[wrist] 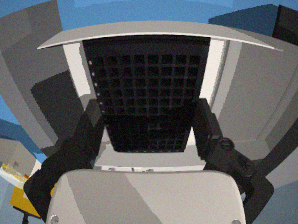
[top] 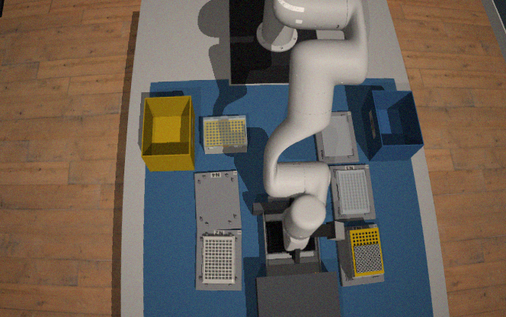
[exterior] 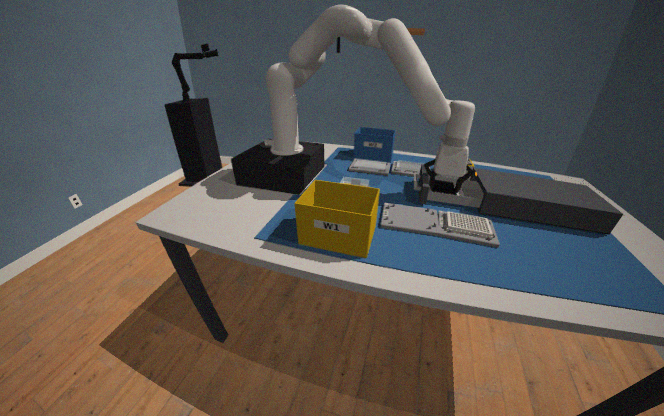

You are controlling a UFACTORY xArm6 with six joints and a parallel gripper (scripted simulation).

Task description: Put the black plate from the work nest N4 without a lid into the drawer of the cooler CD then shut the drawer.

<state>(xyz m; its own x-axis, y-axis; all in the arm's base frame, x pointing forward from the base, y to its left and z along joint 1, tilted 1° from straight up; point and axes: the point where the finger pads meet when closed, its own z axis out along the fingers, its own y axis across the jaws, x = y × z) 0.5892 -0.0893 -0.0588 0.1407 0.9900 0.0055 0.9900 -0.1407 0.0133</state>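
The black plate is 1 cm below my hand. The rest, counted from my hand: blue bin: 25 cm behind, 37 cm to the left; then yellow bin W1: 34 cm behind, 27 cm to the right; then cooler drawer: 4 cm ahead, 1 cm below.
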